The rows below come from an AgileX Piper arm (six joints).
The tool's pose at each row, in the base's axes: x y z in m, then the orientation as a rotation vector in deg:
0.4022 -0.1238 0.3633 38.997 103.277 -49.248
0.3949 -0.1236 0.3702 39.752 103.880 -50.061
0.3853 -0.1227 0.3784 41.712 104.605 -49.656
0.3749 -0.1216 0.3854 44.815 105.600 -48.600
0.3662 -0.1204 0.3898 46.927 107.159 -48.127
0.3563 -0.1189 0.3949 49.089 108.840 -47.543
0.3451 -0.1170 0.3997 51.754 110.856 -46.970
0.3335 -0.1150 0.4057 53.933 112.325 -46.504
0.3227 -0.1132 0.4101 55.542 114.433 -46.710
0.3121 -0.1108 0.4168 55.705 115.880 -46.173
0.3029 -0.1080 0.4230 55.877 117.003 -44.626
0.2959 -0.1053 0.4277 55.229 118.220 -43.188
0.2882 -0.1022 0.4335 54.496 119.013 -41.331
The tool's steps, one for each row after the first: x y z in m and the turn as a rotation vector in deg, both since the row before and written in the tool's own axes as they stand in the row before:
-0.0038 -0.0072 -0.0059 0.836 0.831 -0.272
-0.0040 -0.0090 -0.0079 0.535 1.525 0.913
-0.0025 -0.0092 -0.0082 0.587 2.324 1.684
-0.0007 -0.0073 -0.0066 0.500 2.309 0.593
-0.0006 -0.0083 -0.0076 0.446 2.445 0.587
0.0005 -0.0091 -0.0083 0.672 2.964 0.651
0.0000 -0.0097 -0.0089 0.569 2.284 0.591
0.0012 -0.0089 -0.0076 0.798 2.459 -0.306
-0.0002 -0.0090 -0.0090 -0.319 1.286 -0.439
0.0000 -0.0075 -0.0086 -1.024 1.131 0.096
0.0003 -0.0053 -0.0071 -1.264 0.813 -0.425
0.0001 -0.0057 -0.0084 -1.596 0.487 -0.123

